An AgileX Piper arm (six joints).
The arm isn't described. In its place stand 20 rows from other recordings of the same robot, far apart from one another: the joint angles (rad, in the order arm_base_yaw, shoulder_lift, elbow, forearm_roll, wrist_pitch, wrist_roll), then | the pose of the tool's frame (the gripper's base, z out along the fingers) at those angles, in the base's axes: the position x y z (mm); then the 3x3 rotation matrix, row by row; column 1 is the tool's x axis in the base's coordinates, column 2 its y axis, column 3 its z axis.
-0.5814 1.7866 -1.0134 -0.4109 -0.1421 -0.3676 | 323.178 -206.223 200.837; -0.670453 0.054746 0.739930; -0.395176 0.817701 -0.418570; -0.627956 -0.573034 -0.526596
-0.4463 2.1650 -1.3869 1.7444 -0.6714 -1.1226 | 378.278 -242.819 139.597; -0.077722 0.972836 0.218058; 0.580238 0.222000 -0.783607; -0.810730 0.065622 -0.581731
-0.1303 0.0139 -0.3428 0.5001 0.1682 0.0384 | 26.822 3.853 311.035; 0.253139 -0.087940 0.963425; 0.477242 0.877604 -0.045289; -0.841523 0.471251 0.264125
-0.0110 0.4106 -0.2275 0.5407 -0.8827 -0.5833 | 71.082 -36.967 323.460; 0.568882 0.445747 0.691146; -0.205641 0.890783 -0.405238; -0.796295 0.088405 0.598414
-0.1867 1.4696 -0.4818 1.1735 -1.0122 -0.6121 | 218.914 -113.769 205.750; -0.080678 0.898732 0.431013; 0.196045 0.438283 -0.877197; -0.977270 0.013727 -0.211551
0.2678 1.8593 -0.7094 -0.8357 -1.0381 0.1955 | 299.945 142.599 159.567; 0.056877 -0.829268 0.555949; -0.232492 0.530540 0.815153; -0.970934 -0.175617 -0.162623
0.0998 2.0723 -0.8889 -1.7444 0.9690 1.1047 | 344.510 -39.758 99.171; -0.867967 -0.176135 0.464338; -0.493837 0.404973 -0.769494; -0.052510 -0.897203 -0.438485
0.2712 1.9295 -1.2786 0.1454 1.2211 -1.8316 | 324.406 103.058 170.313; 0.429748 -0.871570 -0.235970; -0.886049 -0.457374 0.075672; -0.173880 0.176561 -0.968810
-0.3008 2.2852 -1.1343 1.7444 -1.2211 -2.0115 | 316.422 -186.324 68.106; -0.947110 0.200283 -0.250739; 0.306658 0.334585 -0.891075; -0.094574 -0.920836 -0.378307
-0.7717 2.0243 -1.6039 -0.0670 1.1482 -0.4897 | 290.537 -290.437 208.240; -0.966564 0.255488 0.021889; 0.251841 0.961892 -0.106491; -0.048262 -0.097417 -0.994073
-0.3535 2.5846 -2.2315 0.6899 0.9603 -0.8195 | 525.917 -143.480 125.631; -0.804255 -0.240020 0.543658; -0.038590 0.933973 0.355253; -0.593030 0.264734 -0.760415
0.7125 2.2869 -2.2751 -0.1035 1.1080 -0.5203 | 391.060 326.714 273.796; -0.217399 -0.867170 0.448056; -0.894138 0.361031 0.264902; -0.391477 -0.343034 -0.853858
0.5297 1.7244 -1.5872 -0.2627 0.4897 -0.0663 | 360.330 198.098 360.298; -0.292569 -0.519664 0.802716; -0.510420 0.794725 0.328456; -0.808625 -0.313626 -0.497759
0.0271 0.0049 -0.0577 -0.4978 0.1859 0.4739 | 53.837 -6.575 217.606; -0.024767 0.060804 0.997842; -0.017255 0.997974 -0.061240; -0.999544 -0.018734 -0.023668
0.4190 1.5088 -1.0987 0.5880 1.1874 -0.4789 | 232.908 154.977 271.141; -0.786109 -0.608417 -0.108912; -0.568239 0.642072 0.514634; -0.243182 0.466446 -0.850465
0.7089 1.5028 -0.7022 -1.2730 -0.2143 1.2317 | 211.338 205.620 206.009; -0.432467 -0.775785 0.459489; -0.415701 0.623769 0.661895; -0.800103 0.095237 -0.592254
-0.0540 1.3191 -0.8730 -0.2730 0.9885 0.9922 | 229.270 -32.915 252.527; -0.568610 0.792666 0.219917; 0.756934 0.608844 -0.237404; -0.322078 0.031473 -0.946190
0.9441 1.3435 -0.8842 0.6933 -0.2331 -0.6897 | 189.126 238.293 319.026; -0.104560 -0.717164 0.689016; -0.161003 0.695881 0.699877; -0.981400 -0.037755 -0.188227
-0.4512 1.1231 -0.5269 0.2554 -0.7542 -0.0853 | 199.697 -114.252 311.619; 0.262607 0.557088 0.787839; -0.014987 0.818752 -0.573951; -0.964787 0.138916 0.223359
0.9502 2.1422 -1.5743 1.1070 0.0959 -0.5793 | 282.223 408.224 197.862; -0.680023 -0.592360 0.432062; -0.091333 0.653140 0.751709; -0.727479 0.471718 -0.498253
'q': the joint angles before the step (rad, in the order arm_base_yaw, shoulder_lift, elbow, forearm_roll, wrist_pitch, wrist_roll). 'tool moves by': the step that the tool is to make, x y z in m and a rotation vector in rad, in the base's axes. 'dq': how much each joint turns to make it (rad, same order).
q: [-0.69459, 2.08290, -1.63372, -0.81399, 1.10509, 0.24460]
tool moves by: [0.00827, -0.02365, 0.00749, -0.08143, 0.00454, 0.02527]
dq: [-0.02133, 0.06105, -0.11598, -0.06684, -0.01331, -0.02154]
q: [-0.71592, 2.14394, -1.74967, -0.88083, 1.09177, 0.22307]
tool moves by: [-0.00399, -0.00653, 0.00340, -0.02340, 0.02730, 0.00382]
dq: [-0.01267, 0.00431, -0.01276, -0.03182, 0.00440, -0.01544]
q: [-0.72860, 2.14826, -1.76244, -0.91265, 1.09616, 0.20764]
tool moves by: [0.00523, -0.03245, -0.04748, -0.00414, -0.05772, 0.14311]
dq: [-0.06100, 0.10640, -0.00049, -0.03480, -0.25372, -0.00210]
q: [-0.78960, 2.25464, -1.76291, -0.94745, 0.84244, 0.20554]
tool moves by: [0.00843, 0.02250, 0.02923, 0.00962, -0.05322, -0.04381]
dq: [0.04759, -0.06868, -0.00003, 0.06330, 0.07748, 0.01676]
